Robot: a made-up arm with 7 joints. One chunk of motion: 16 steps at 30 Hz.
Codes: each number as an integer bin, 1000 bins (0 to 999) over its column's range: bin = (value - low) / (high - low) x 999, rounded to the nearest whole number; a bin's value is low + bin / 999 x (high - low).
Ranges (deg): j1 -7.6..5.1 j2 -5.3..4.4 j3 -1..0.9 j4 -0.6..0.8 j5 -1.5..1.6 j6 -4.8..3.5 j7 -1.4..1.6
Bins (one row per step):
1: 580 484 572 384 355 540 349
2: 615 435 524 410 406 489 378
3: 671 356 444 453 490 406 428
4: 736 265 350 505 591 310 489
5: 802 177 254 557 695 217 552
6: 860 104 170 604 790 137 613
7: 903 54 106 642 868 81 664
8: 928 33 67 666 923 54 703
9: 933 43 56 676 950 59 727
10: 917 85 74 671 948 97 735
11: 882 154 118 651 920 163 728
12: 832 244 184 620 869 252 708
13: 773 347 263 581 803 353 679
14: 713 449 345 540 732 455 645
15: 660 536 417 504 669 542 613
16: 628 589 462 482 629 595 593
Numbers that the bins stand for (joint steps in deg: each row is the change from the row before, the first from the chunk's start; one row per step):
1: -0.227 -0.601 0.088 -0.062 -0.398 -0.314 -0.352
2: 0.218 -1.076 -0.003 -0.025 -0.240 -0.737 -0.265
3: 0.930 -1.843 -0.156 0.035 0.021 -1.427 -0.115
4: 1.757 -2.727 -0.334 0.108 0.334 -2.224 0.068
5: 2.596 -3.581 -0.517 0.181 0.657 -2.997 0.258
6: 3.333 -4.290 -0.677 0.246 0.951 -3.662 0.441
7: 3.880 -4.776 -0.798 0.300 1.193 -4.127 0.594
8: 4.197 -4.980 -0.873 0.333 1.364 -4.351 0.711
9: 4.261 -4.882 -0.893 0.347 1.448 -4.310 0.783
10: 4.058 -4.475 -0.859 0.340 1.442 -3.994 0.807
11: 3.613 -3.805 -0.776 0.312 1.355 -3.446 0.786
12: 2.977 -2.931 -0.650 0.269 1.197 -2.706 0.726
13: 2.227 -1.931 -0.500 0.214 0.992 -1.867 0.639
14: 1.464 -0.940 -0.344 0.157 0.771 -1.020 0.537
15: 0.790 -0.096 -0.207 0.106 0.576 -0.297 0.441
16: 0.384 0.419 -0.121 0.075 0.452 0.143 0.381

